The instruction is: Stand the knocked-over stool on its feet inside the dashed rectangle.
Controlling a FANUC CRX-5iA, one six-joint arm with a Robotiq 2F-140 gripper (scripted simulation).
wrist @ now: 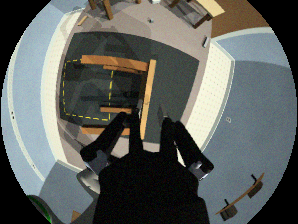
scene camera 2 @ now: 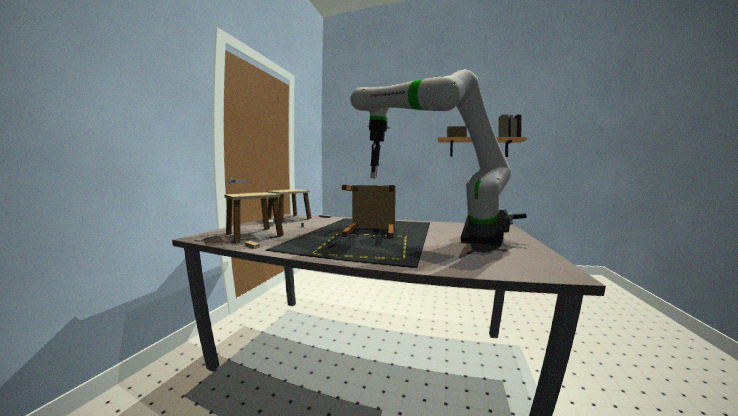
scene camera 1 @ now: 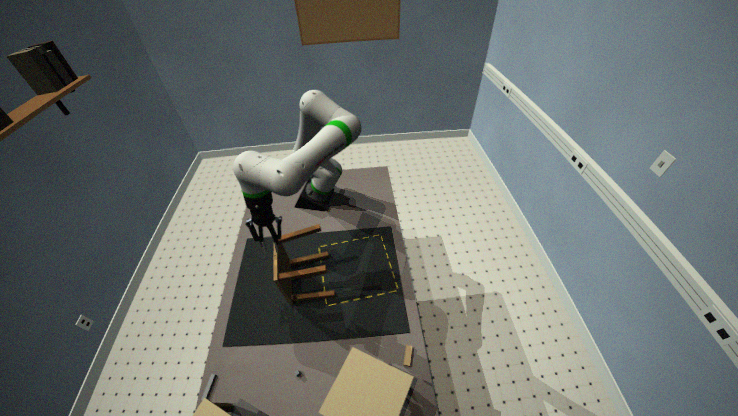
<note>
In view: my gripper (scene camera 1: pixel 271 250) and a wooden stool (scene camera 2: pixel 373 206).
The wooden stool shows as well in the wrist view (wrist: pixel 137 67) and in scene camera 1 (scene camera 1: pixel 283 280). My gripper is seen too in the wrist view (wrist: pixel 150 106).
</note>
